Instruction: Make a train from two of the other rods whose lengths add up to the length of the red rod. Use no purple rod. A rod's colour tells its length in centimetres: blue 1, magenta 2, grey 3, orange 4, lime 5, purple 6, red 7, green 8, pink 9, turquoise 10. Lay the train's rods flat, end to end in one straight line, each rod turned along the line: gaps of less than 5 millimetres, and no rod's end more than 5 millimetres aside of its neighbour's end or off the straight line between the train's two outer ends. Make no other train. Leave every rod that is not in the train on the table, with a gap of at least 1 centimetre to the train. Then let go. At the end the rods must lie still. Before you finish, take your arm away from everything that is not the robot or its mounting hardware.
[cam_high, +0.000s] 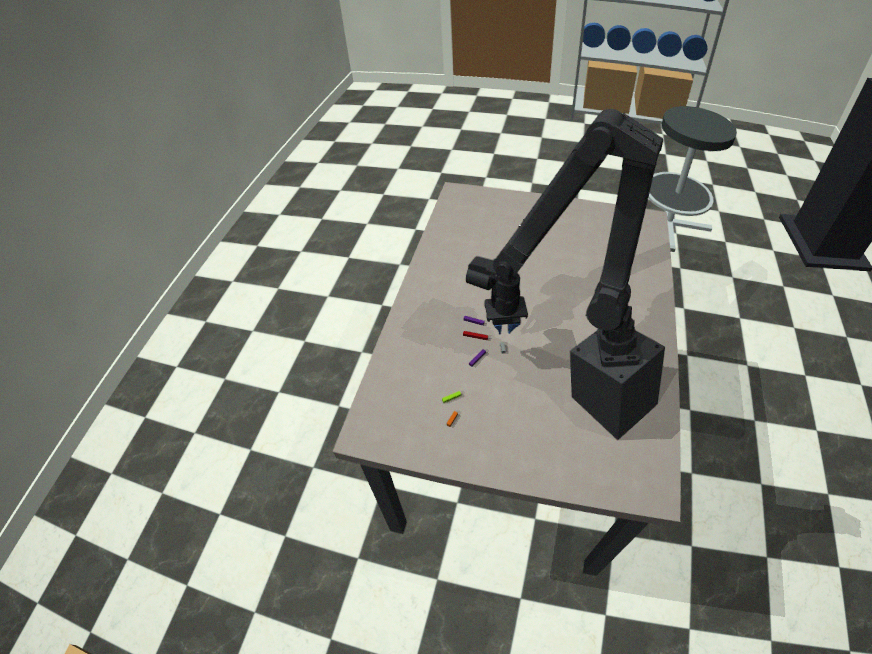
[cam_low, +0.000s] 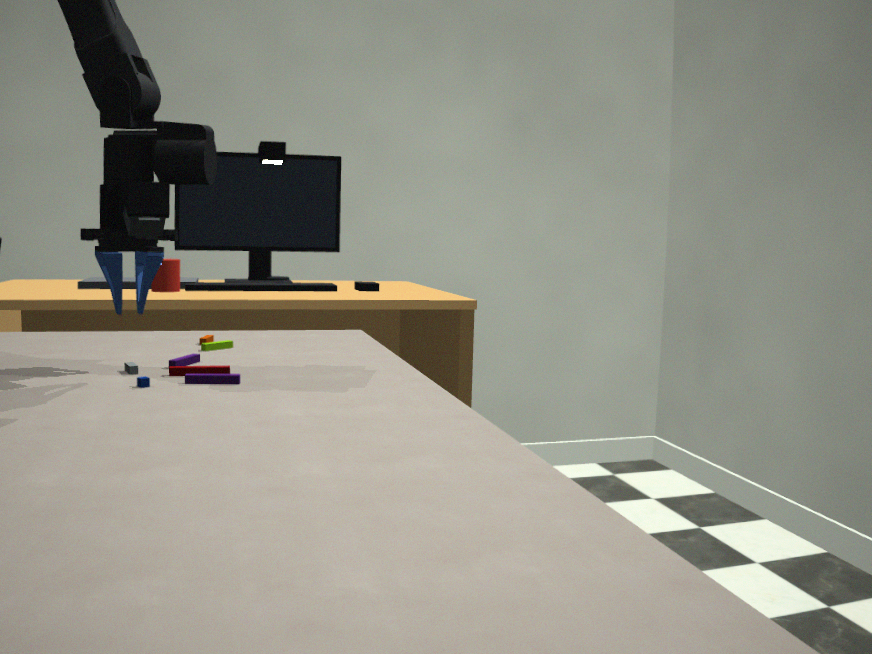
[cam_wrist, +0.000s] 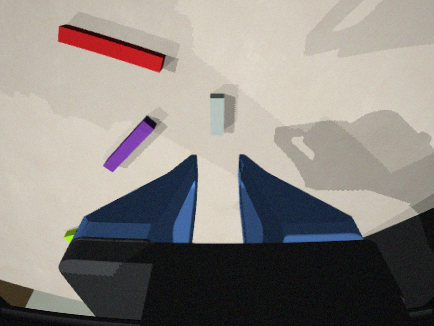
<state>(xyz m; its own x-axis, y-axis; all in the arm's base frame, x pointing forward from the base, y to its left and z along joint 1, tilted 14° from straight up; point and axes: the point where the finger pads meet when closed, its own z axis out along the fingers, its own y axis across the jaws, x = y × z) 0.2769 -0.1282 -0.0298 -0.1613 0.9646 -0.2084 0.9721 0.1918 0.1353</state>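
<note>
The grey rod is 70 mm below my hand. Also, from my hand: red rod (80 mm ahead, 70 mm below, 40 mm to the right); blue rod (90 mm to the right, 70 mm below, 10 mm ahead); purple rod (70 mm below, 70 mm ahead, 40 mm to the left).
</note>
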